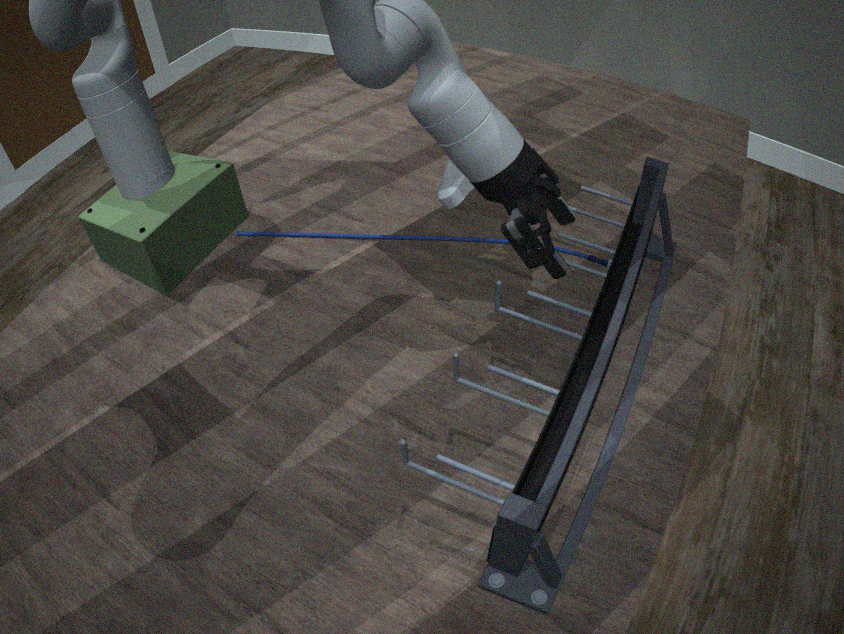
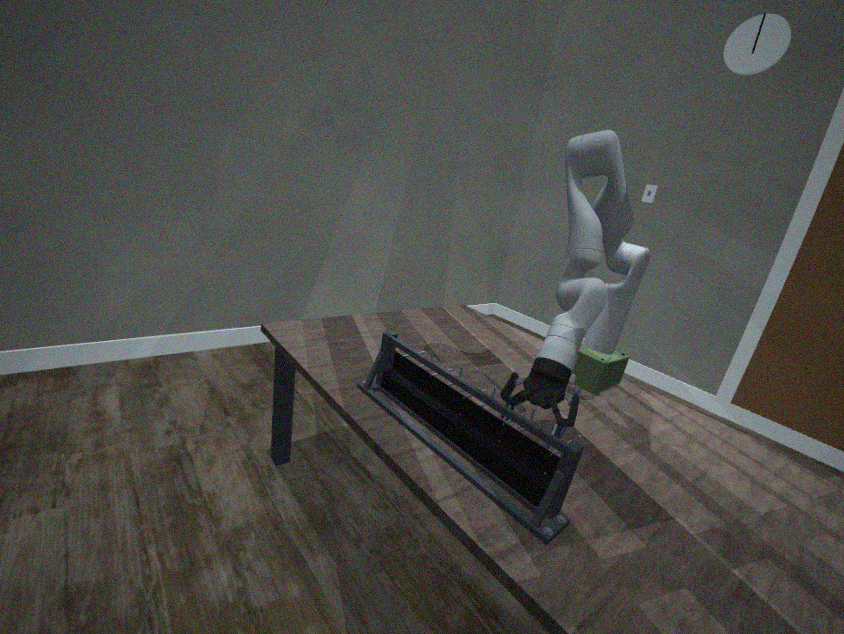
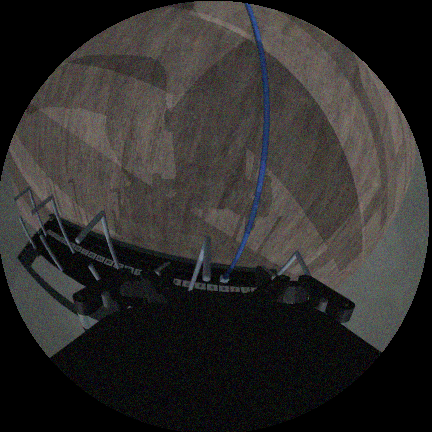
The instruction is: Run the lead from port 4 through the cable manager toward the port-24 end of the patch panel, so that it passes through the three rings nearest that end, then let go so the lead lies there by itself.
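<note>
A blue lead (image 1: 381, 237) (image 3: 264, 120) runs straight across the wooden table from beside the green arm base (image 1: 169, 218) to a port near the far end of the black patch panel (image 1: 599, 341) (image 2: 470, 423) (image 3: 209, 287). Its plug (image 3: 223, 277) sits in the port row. My gripper (image 1: 553, 239) (image 2: 538, 411) (image 3: 214, 274) is open and empty. It hangs over the lead just in front of the panel. Three grey rings (image 1: 538, 317) (image 1: 500, 389) (image 1: 446, 474) stick out of the panel toward its near end, and the lead passes through none of them.
More grey rings (image 1: 599, 218) (image 3: 201, 257) (image 3: 296, 259) stick out near the gripper. The panel's rear brace (image 1: 613, 429) and foot plate (image 1: 518, 590) stand behind it. The table edge (image 2: 306, 355) drops to the floor beyond the panel.
</note>
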